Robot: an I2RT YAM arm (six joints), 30 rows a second.
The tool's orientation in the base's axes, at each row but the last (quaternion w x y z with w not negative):
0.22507 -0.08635 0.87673 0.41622
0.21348 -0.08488 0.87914 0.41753
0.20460 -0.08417 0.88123 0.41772
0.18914 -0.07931 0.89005 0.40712
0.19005 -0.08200 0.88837 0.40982
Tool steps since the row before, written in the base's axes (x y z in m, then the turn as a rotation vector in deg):
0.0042 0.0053 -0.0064 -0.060 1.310 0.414
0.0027 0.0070 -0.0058 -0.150 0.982 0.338
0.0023 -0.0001 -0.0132 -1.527 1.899 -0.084
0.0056 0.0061 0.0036 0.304 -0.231 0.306
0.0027 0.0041 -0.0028 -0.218 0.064 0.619
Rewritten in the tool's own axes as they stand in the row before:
-0.0005 -0.0025 0.0090 -0.093 1.143 0.759
0.0004 -0.0005 0.0095 0.012 0.910 0.521
0.0036 -0.0101 0.0081 1.457 1.638 1.068
-0.0065 0.0048 0.0040 -0.404 -0.029 -0.274
-0.0013 -0.0001 0.0055 -0.051 0.539 -0.377

